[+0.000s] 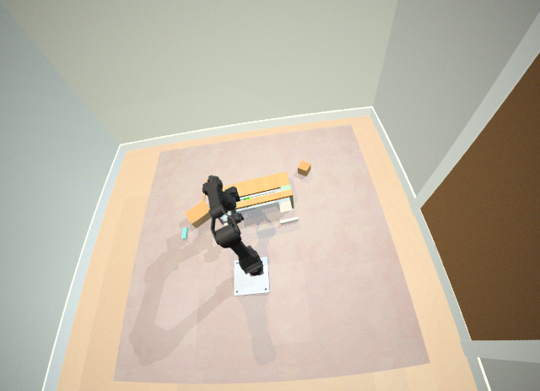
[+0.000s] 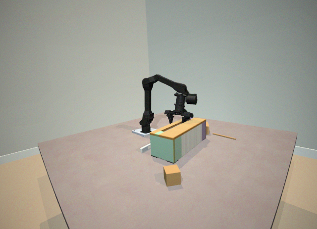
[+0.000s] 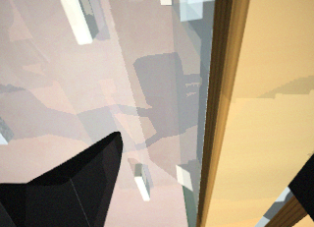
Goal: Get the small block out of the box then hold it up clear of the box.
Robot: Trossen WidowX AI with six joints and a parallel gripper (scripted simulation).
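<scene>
Now: the green block 50 mm ahead of my gripper tip and 30 mm to the right of it. From my gripper tip the other things lie so: thin stick 220 mm ahead, 220 mm to the left, 80 mm below; box 40 mm ahead, 60 mm to the right, 30 mm below; cyan piece 30 mm behind, 330 mm to the left, 80 mm below.
</scene>
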